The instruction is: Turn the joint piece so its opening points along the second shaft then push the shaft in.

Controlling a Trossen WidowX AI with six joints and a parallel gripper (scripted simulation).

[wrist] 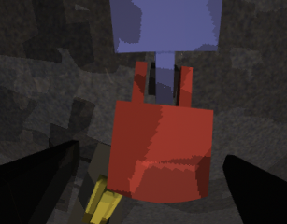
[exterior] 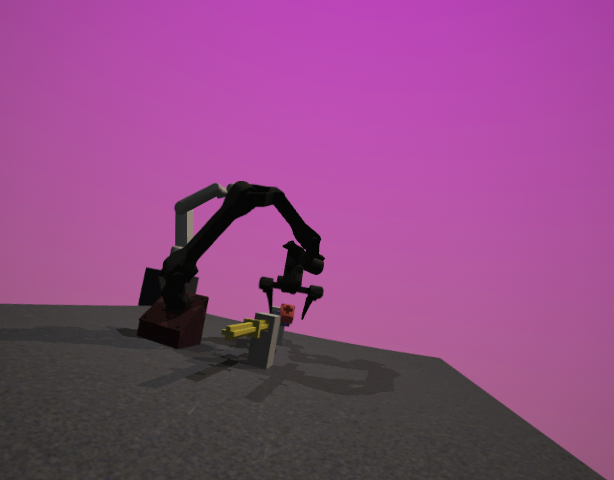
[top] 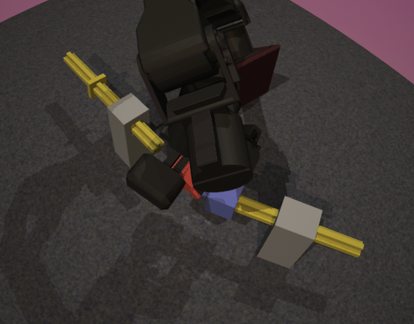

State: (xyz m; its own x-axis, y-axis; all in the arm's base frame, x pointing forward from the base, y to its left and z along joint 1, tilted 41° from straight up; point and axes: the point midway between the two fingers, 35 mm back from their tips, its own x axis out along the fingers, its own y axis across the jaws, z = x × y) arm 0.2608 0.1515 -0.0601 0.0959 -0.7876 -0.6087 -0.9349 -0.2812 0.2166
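Now: gripper tip 20 mm to the right of the red joint piece, 10 mm below it and 10 mm past it.
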